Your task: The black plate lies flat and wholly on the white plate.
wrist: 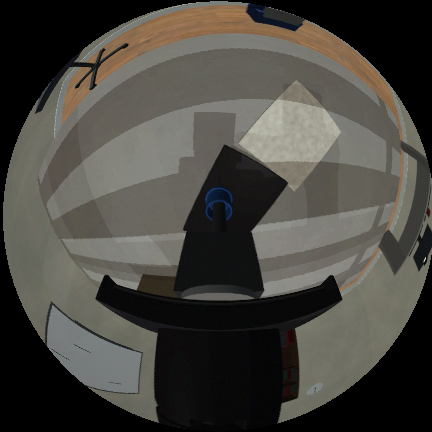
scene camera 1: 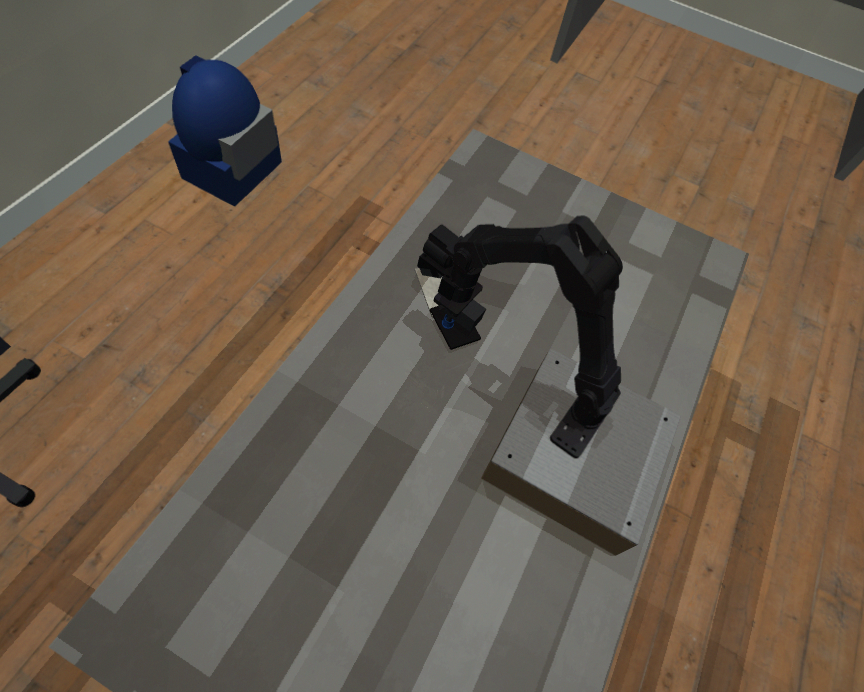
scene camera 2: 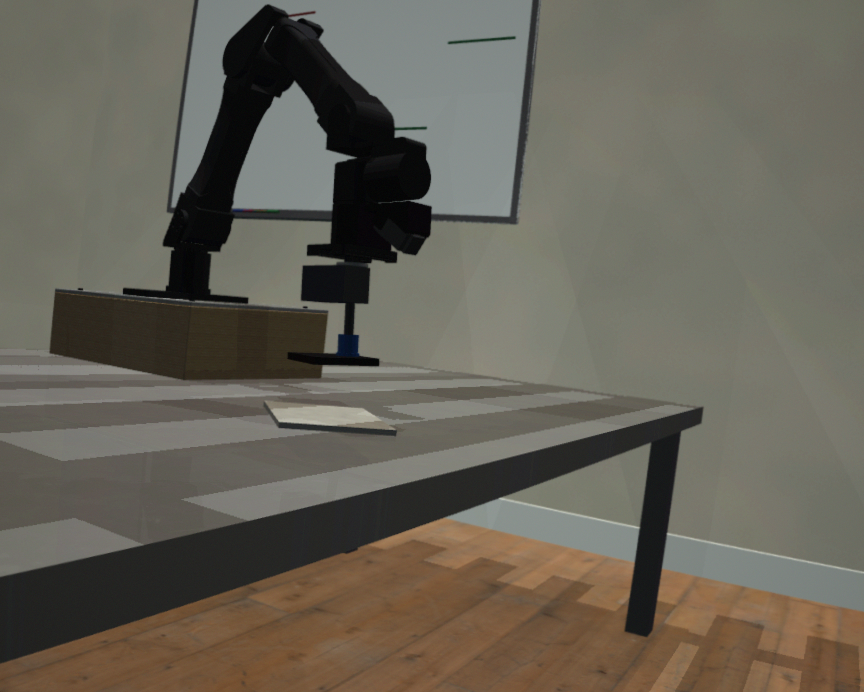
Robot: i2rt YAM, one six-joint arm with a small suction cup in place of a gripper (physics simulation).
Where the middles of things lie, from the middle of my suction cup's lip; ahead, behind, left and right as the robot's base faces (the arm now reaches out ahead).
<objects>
I see my suction cup 20 mm above the black plate [scene camera 2: 311, 358], 10 mm to the left of it and 10 mm past it. From my suction cup the other things lie so: white plate [scene camera 2: 286, 415] (120 mm to the right, 90 mm ahead, 70 mm below).
</objects>
